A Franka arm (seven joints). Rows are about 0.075 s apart.
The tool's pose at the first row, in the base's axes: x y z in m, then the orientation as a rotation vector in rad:
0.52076 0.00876 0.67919 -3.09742 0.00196 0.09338
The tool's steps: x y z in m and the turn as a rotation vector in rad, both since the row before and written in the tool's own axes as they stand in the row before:
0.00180 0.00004 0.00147 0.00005 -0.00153 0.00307
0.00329 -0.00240 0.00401 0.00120 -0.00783 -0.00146
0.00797 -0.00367 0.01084 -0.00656 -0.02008 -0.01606
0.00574 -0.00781 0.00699 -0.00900 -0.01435 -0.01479
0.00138 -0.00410 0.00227 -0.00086 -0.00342 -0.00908
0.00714 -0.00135 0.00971 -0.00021 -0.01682 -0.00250
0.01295 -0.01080 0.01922 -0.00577 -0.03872 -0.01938
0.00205 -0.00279 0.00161 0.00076 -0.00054 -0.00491
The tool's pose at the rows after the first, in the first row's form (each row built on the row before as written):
0.52247 0.00878 0.67761 -3.09738 0.00667 0.09585
0.52552 0.01134 0.67351 -3.09573 0.00421 0.10788
0.53273 0.01547 0.66231 -3.10041 -0.02173 0.13868
0.53772 0.02362 0.65514 -3.10752 -0.04582 0.16081
0.53874 0.02782 0.65287 -3.10745 -0.06008 0.16592
0.54475 0.02972 0.64251 -3.10626 -0.06437 0.19201
0.55479 0.04157 0.62220 -3.10655 -0.09603 0.25190
0.55638 0.04451 0.62036 -3.10511 -0.10353 0.25259

